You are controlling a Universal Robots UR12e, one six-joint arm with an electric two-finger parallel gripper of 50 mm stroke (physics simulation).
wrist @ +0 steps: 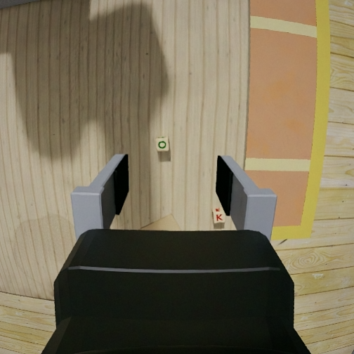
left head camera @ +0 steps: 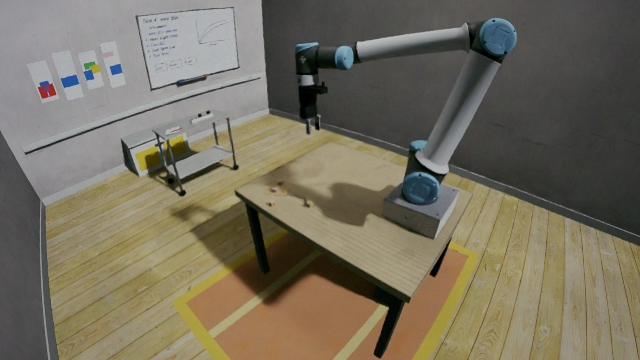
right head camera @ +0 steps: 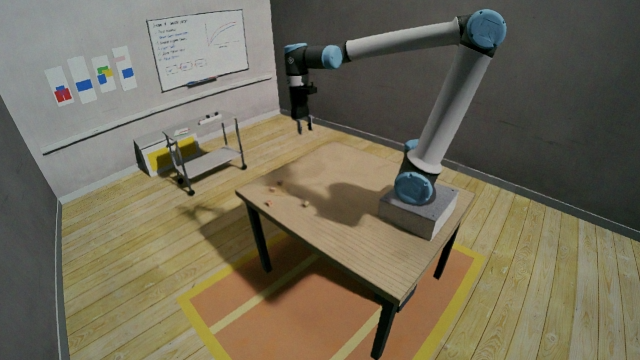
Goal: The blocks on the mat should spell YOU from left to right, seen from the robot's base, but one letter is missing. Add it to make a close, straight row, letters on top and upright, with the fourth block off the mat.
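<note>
My gripper (left head camera: 313,128) (right head camera: 305,128) (wrist: 172,172) is open and empty, high above the table. The block with a green O (left head camera: 307,203) (right head camera: 306,203) (wrist: 161,144) lies off the mat, letter up, and shows between and beyond the fingers in the wrist view. The block with a red K (wrist: 218,216) shows near the right finger, off the mat; it is the small block (left head camera: 270,203) (right head camera: 269,203) near the table's edge in the head views. One corner of the mat (wrist: 162,224) shows; the gripper body hides the rest. Two small blocks stand farther back, one (right head camera: 272,189) and another (right head camera: 280,183), letters unreadable.
The wooden table (left head camera: 350,240) (right head camera: 345,240) bears the robot's grey base block (left head camera: 410,217) (right head camera: 405,217) at its right end. The arm's shadow falls across the table top. A wheeled cart (left head camera: 200,162) (right head camera: 210,162) stands on the floor by the far wall.
</note>
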